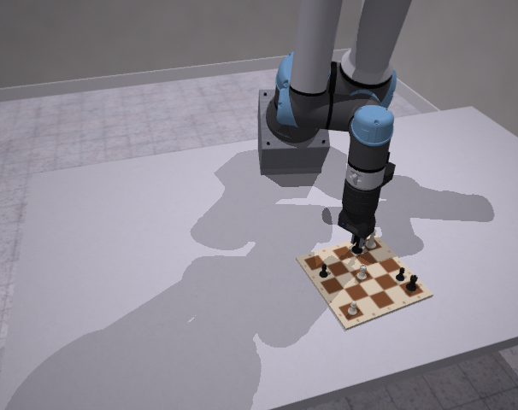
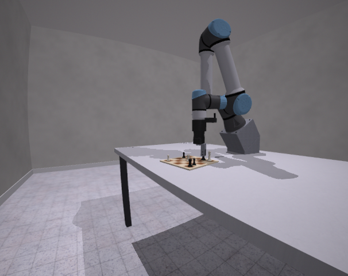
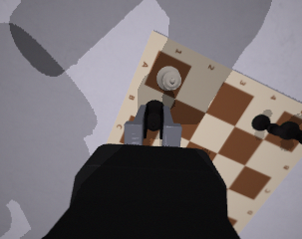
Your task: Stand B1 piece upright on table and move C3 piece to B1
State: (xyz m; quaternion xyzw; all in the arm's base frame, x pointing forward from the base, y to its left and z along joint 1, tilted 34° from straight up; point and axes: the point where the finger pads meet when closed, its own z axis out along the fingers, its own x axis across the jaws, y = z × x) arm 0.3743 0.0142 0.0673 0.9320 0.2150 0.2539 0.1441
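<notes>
Right now the tall white piece is 4 cm to the left of my hand and 1 cm below it. Also, from my hand: white pawn 15 cm ahead, 11 cm to the right, 3 cm below; chessboard 7 cm ahead, 3 cm to the right, 4 cm below.
</notes>
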